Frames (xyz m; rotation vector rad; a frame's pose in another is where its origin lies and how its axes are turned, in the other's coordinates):
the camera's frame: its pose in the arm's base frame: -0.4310 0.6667 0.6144 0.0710 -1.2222 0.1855
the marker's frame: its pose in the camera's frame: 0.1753 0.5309 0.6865 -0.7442 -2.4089 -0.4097
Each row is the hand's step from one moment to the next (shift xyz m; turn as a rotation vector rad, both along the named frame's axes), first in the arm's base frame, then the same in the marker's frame.
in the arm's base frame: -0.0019 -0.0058 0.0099 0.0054 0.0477 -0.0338
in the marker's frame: -0.0042 0.0008 -0.0108 0.0221 0.0202 0.0505
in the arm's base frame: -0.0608 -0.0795 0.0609 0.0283 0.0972 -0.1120
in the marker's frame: 0.0058 -0.0283 -0.1135 0.0493 0.0161 0.1418
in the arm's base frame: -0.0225 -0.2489 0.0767 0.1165 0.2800 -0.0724
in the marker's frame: -0.0756 -0.1617 -0.1910 0.0003 0.1845 0.2513
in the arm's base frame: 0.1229 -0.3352 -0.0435 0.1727 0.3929 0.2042
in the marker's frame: -0.1681 -0.3084 -0.0773 -0.1440 0.4295 0.1438
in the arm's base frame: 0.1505 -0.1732 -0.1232 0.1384 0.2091 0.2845
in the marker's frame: -0.1168 -0.2206 0.0744 -0.1952 0.3243 -0.0228
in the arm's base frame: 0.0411 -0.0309 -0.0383 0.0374 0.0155 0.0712
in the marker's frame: -0.0258 -0.0493 0.0319 -0.0602 0.0506 -0.0230
